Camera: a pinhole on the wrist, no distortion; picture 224 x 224 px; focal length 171.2 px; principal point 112.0 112.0 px. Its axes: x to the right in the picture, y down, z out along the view. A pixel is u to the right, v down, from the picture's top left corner.
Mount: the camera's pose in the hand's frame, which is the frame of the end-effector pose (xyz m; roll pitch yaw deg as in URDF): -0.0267 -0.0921 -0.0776 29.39 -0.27 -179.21
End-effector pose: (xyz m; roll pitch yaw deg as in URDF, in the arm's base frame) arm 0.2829 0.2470 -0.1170 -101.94 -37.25 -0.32
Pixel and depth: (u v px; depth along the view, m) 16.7 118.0 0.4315
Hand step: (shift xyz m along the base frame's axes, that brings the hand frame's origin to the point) 0.2739 0.2738 -0.0070
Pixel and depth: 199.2 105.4 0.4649
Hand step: -0.0814 0.2826 -0.3286
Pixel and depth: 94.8 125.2 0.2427
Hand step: 0.0231 0.1374 -0.0338
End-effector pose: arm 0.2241 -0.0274 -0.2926 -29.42 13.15 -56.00
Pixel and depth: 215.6 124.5 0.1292
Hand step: -0.0616 0.0672 0.0760
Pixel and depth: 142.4 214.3 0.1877
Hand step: -0.0237 0.0062 0.1801
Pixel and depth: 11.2 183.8 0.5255
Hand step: 0.3927 -0.1886 0.3588
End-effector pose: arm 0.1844 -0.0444 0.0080 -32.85 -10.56 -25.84
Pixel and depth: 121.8 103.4 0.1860
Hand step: -0.0225 0.0658 0.0552
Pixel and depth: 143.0 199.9 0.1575
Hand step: -0.0775 0.0175 0.1178
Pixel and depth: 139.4 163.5 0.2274
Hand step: -0.0589 0.0836 0.1376
